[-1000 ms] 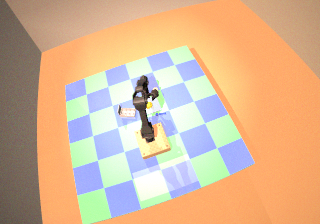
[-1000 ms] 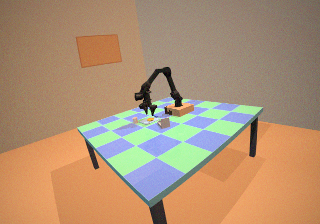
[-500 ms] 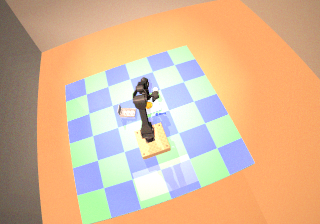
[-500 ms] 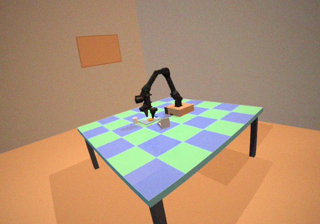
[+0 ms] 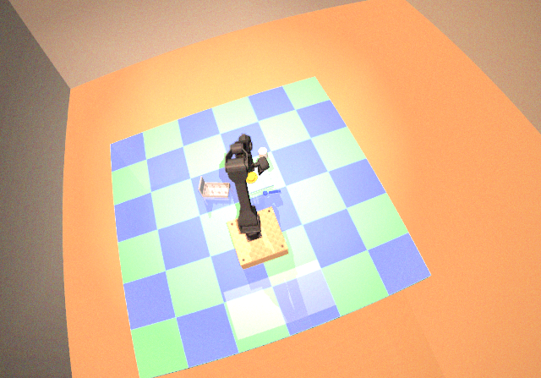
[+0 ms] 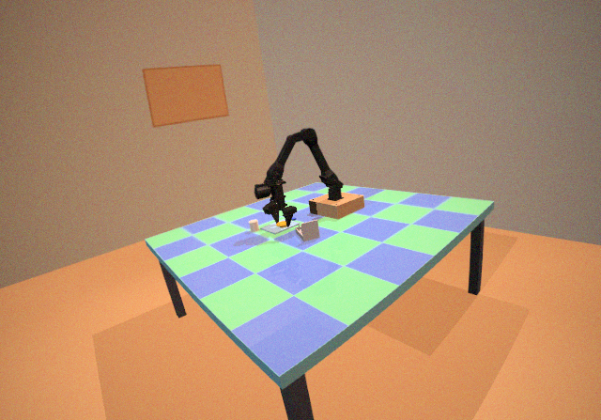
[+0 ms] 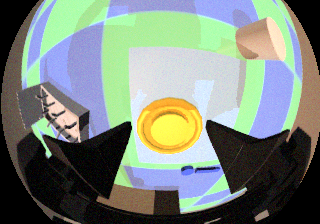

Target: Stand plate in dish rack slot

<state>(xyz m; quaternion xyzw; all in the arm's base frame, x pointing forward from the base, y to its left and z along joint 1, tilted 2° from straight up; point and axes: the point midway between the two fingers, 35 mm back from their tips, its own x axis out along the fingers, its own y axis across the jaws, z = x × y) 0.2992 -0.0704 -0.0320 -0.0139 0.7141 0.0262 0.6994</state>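
The yellow plate is 10 mm above my gripper tip. Round my gripper tip: white cup 100 mm to the right, 100 mm ahead, 10 mm above; pale blue mat 20 mm to the right, 10 mm below; blue pin-like thing 100 mm behind, 60 mm to the right, 10 mm below.
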